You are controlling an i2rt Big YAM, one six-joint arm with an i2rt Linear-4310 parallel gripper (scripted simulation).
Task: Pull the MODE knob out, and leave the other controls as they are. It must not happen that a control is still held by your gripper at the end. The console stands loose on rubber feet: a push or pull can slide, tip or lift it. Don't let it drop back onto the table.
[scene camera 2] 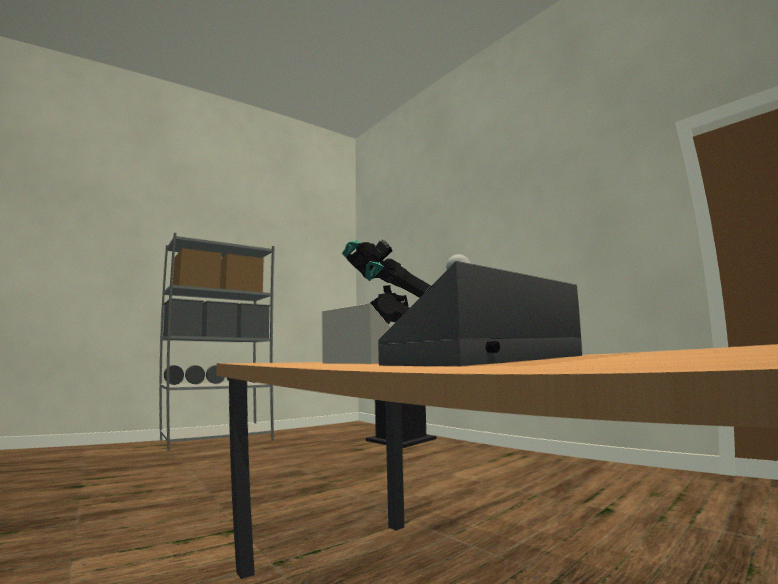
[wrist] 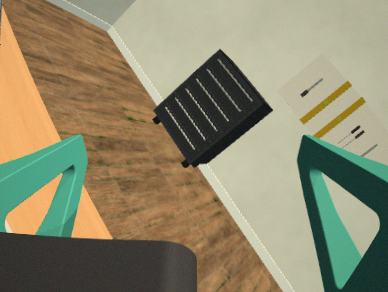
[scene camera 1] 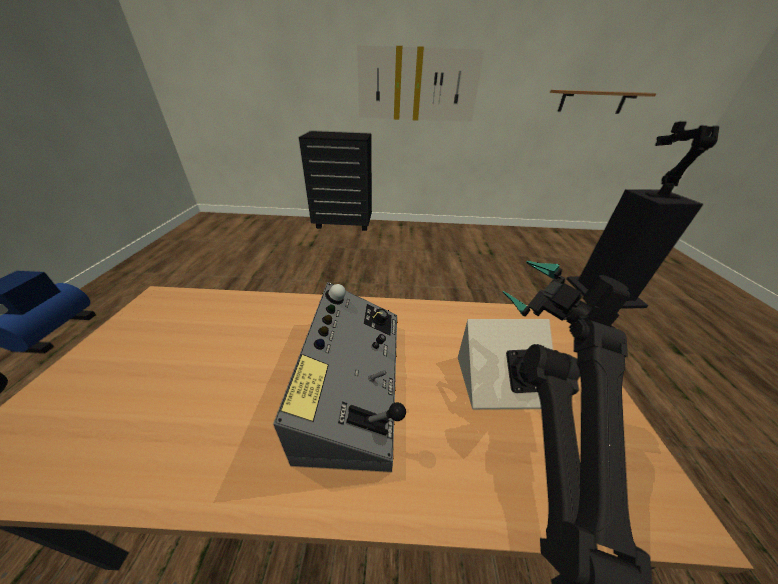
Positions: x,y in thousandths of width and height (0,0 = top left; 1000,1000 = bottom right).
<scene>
The gripper shows in scene camera 2 (461,434), in the wrist view (496,505) and in scene camera 1 (661,473).
</scene>
